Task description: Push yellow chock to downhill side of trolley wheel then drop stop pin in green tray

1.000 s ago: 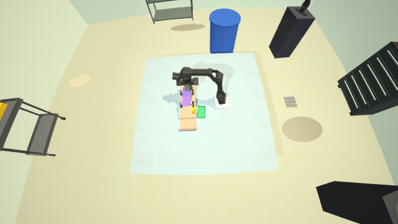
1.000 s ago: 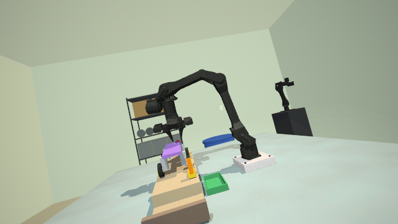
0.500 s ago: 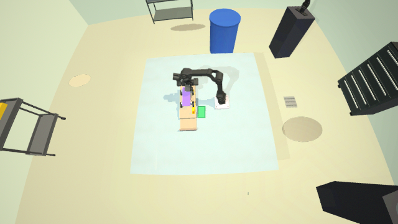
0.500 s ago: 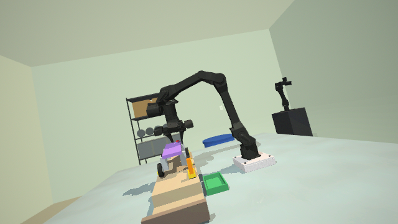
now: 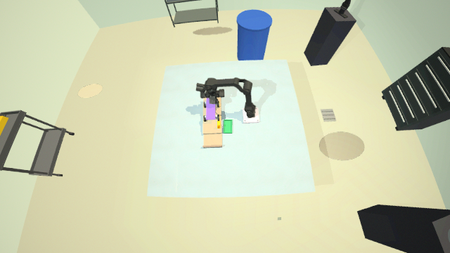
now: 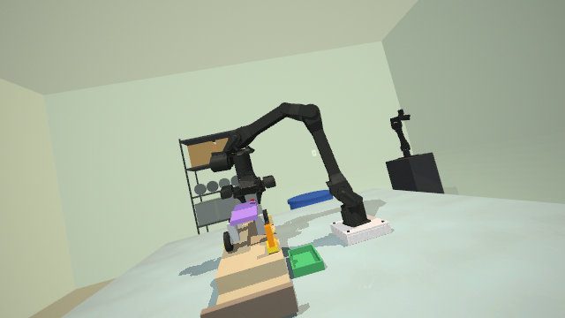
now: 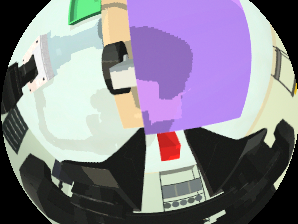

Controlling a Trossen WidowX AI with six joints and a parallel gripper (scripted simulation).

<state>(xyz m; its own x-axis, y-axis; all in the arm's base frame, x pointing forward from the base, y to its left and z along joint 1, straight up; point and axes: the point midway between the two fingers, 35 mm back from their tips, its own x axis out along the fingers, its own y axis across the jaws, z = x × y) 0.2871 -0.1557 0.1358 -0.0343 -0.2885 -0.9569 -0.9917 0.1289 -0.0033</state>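
My gripper tip is 1 cm past the yellow chock, 23 cm to the right of it and 5 cm above it. The rest, counted from my gripper tip: red-headed stop pin right at my gripper tip; tan ramp 3 cm ahead, 12 cm to the left, 9 cm below; trolley 3 cm ahead, 11 cm to the left, 2 cm below.
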